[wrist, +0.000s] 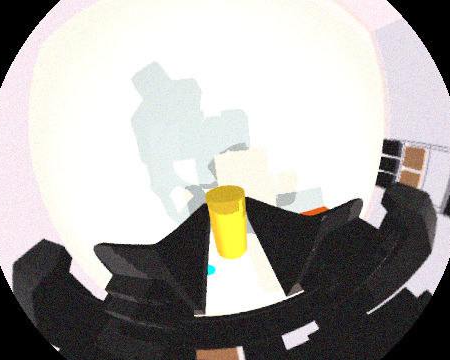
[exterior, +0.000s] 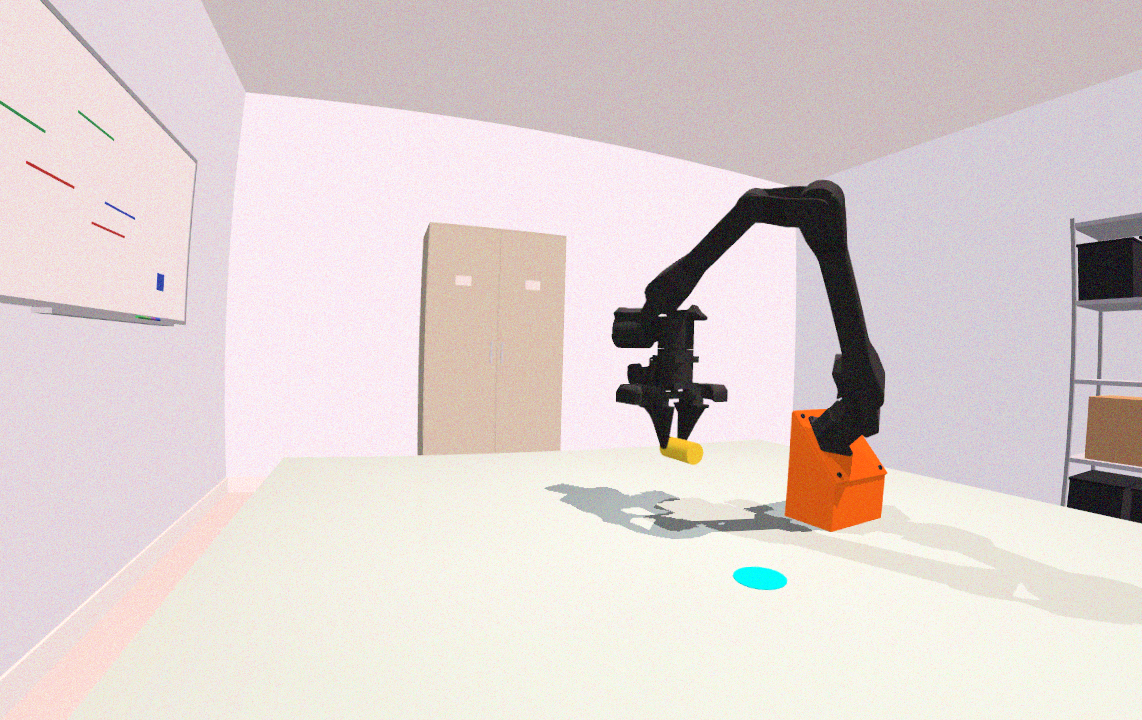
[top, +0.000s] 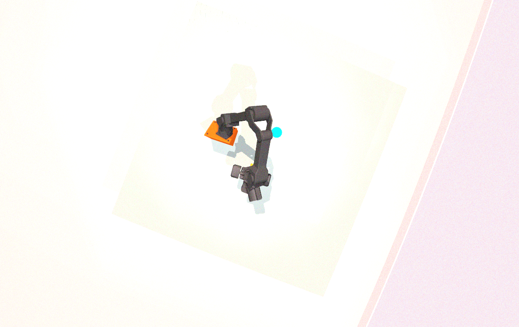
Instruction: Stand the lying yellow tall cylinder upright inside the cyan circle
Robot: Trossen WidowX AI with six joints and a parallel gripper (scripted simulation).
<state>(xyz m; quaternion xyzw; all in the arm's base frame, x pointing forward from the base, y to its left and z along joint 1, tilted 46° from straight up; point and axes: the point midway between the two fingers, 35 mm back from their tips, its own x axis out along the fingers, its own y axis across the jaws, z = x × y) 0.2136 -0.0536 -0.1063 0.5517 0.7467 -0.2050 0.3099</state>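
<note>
The cyan circle lies 1 cm ahead of my gripper tip, 27 cm to the left of it and 10 cm below it. Round my gripper tip: yellow cylinder: 1 cm behind, 2 cm to the left.
</note>
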